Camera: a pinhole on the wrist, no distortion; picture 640 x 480 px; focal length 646.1 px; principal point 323.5 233.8 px. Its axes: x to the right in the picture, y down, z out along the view. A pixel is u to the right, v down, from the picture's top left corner.
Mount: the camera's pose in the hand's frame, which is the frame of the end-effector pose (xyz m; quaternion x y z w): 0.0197 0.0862 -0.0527 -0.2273 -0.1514 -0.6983 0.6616
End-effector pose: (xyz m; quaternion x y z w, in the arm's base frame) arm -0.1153 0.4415 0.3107 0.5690 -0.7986 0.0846 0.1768
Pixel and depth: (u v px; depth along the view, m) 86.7 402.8 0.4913
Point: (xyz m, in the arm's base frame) -0.6766 0.3334 0.1810
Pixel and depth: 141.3 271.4 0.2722
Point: -0.4332 0.4327 0.2288
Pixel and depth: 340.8 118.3 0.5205
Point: -0.5142 0.4334 -0.0453
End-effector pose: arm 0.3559 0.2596 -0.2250 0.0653 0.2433 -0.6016 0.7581
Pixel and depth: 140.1 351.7 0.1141
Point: 0.5331 0.2473 -0.2599
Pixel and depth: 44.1 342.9 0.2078
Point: 0.6420 0.2307 -0.2478
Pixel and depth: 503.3 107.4 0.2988
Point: 0.5907 0.2125 -0.0381
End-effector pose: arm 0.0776 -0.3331 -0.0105 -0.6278 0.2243 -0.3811 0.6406
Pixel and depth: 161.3 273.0 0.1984
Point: 0.2274 -0.3377 -0.2137
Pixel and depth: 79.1 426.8 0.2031
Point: 0.2510 -0.3865 -0.2270
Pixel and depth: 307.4 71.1 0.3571
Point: 0.3144 -0.1730 -0.2643
